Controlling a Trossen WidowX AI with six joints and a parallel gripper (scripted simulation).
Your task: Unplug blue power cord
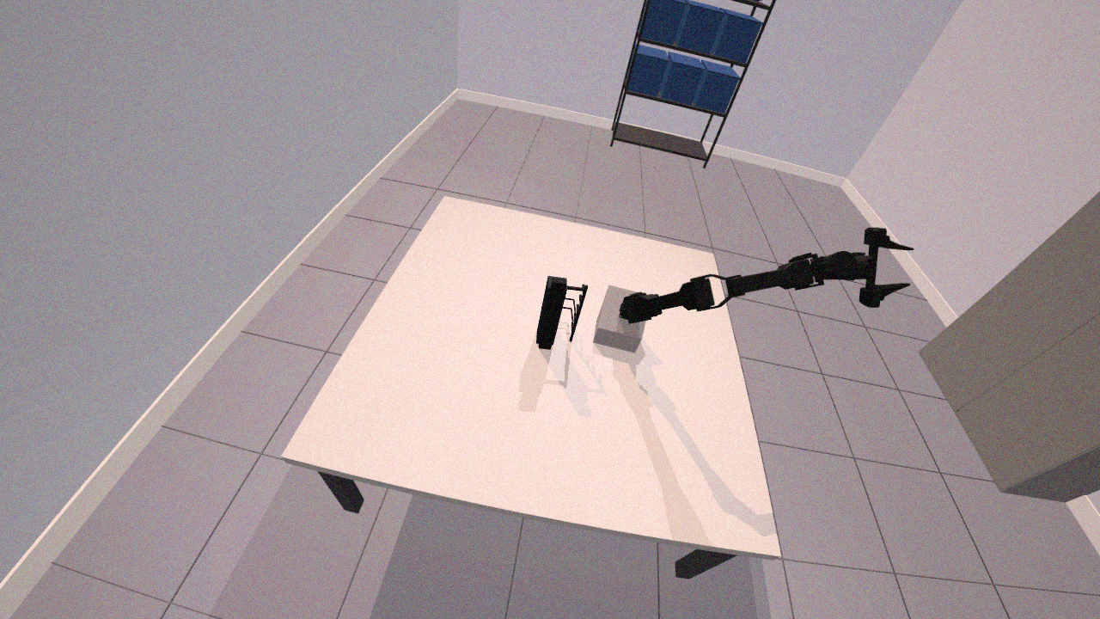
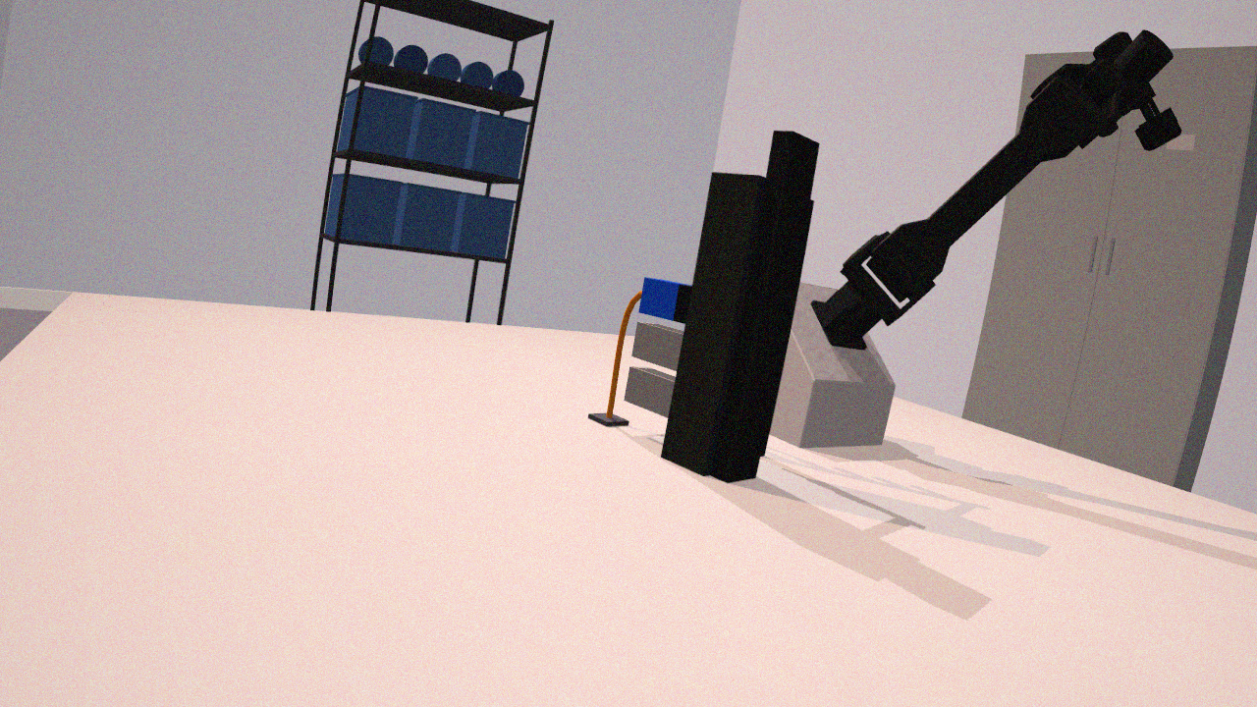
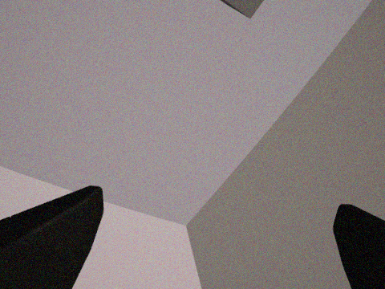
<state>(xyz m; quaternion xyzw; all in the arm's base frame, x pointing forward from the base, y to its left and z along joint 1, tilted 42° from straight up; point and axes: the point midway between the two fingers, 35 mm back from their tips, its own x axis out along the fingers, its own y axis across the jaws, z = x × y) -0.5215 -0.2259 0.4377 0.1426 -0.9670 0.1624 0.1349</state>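
Now: the blue plug 82 cm ahead of my gripper tip, 47 cm below it and 9 cm to the right of it. Also, from my gripper tip: black power strip 81 cm ahead, 49 cm below, 2 cm to the right; then dark pad 84 cm ahead, 61 cm below, 16 cm to the right.
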